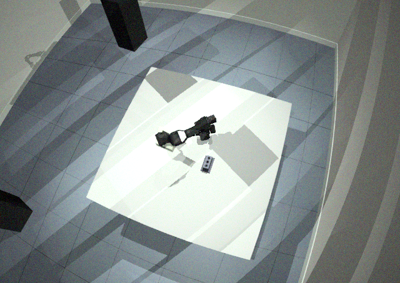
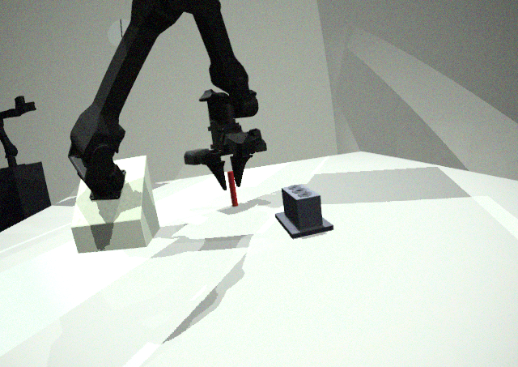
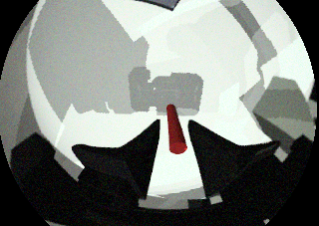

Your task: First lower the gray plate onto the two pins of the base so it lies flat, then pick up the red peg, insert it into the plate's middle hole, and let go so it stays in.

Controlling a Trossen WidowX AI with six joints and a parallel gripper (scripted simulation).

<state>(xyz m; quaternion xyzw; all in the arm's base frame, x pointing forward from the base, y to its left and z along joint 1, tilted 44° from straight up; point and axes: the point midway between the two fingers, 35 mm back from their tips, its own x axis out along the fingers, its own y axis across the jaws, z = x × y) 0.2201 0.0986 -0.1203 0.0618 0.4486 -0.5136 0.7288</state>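
My gripper tip is 130 mm short of the gray plate and 170 mm to the left of it. Also, from my gripper tip: red peg right at my gripper tip; then base 130 mm ahead, 170 mm to the right, 30 mm below.
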